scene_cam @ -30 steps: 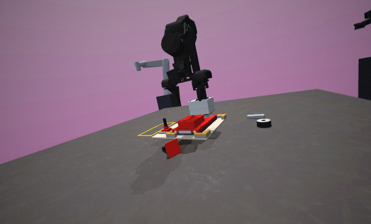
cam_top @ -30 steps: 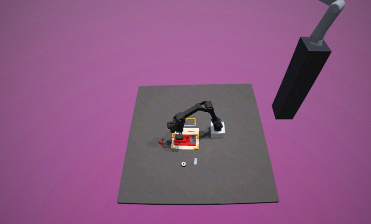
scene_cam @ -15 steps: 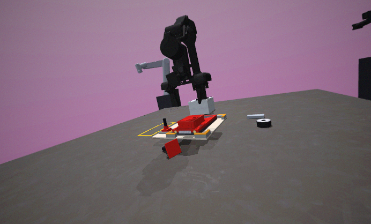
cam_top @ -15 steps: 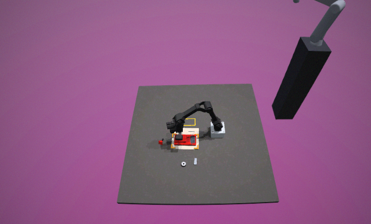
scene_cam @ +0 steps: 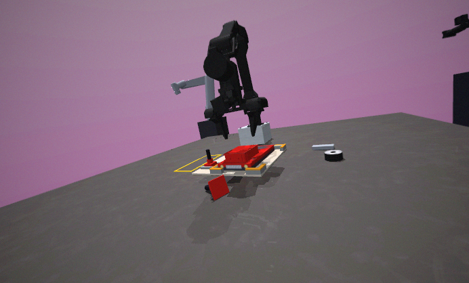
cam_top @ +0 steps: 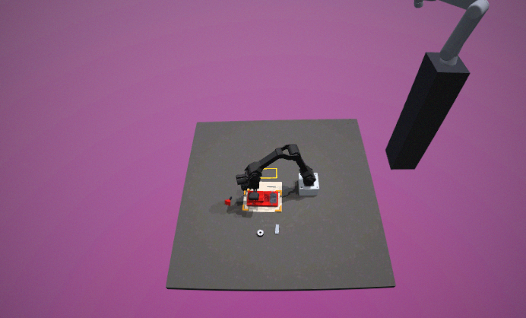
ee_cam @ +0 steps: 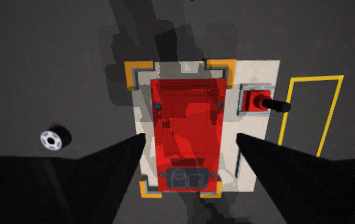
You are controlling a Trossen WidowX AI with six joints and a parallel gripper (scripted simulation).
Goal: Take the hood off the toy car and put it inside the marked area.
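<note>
Right now the red hood is 4 cm below my gripper tip. Also, from my gripper tip: black wheel (4 cm behind, 24 cm to the left, 8 cm below); grey engine block (6 cm below).
</note>
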